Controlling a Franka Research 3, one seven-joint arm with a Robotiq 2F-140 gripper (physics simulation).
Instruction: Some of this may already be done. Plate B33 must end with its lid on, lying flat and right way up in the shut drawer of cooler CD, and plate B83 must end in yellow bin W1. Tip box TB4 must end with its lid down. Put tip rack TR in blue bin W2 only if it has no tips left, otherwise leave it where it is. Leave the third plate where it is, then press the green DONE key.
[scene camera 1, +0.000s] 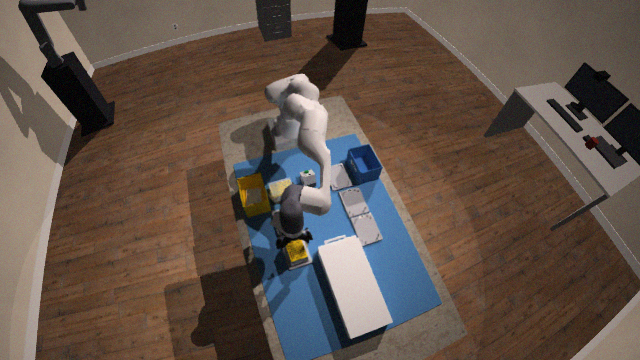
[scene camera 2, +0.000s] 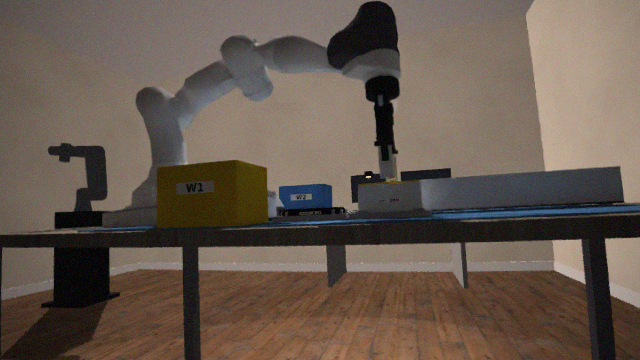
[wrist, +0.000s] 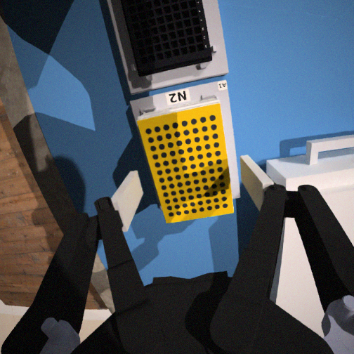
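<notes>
The tip rack (scene camera 1: 297, 251) (scene camera 2: 372, 199) (wrist: 186, 160), white-sided with a yellow top, sits on the nest marked N2; its holes look dark and I see no tips. My gripper (scene camera 1: 294, 239) (scene camera 2: 388, 172) (wrist: 189, 175) is open, its pale fingertips on either side of the rack's near part, with nothing held. Cooler CD (scene camera 1: 355, 285) (scene camera 2: 520, 187) (wrist: 332, 200) is a white box with a handle; its drawer looks shut. A pale plate (scene camera 1: 254, 196) lies in yellow bin W1 (scene camera 2: 210, 210). The pale yellow tip box (scene camera 1: 280, 190) stands near the green DONE key (scene camera 1: 307, 172); its lid state is unclear.
A black gridded plate (wrist: 170, 37) sits on the nest beside N2. Blue bin W2 (scene camera 1: 356, 175) (scene camera 2: 320, 192) stands on the far side of the blue mat (scene camera 1: 415, 290). Several grey nests (scene camera 1: 341, 176) (scene camera 1: 354, 201) (scene camera 1: 366, 228) lie between it and the cooler, whose handle (wrist: 335, 145) is right of the rack.
</notes>
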